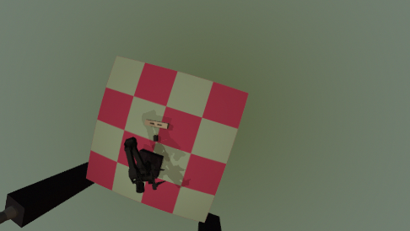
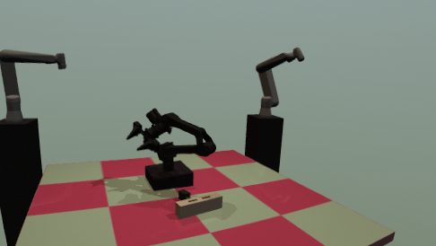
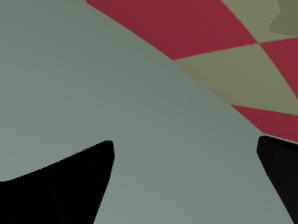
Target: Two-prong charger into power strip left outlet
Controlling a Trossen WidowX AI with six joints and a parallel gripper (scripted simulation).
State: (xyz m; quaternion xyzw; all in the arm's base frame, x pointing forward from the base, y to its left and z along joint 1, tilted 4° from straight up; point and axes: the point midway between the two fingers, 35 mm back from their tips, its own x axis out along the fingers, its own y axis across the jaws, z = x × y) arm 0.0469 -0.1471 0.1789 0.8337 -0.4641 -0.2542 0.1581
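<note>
My gripper tip is 180 mm short of the two-prong charger, 230 mm to the right of it and 200 mm above it.
</note>
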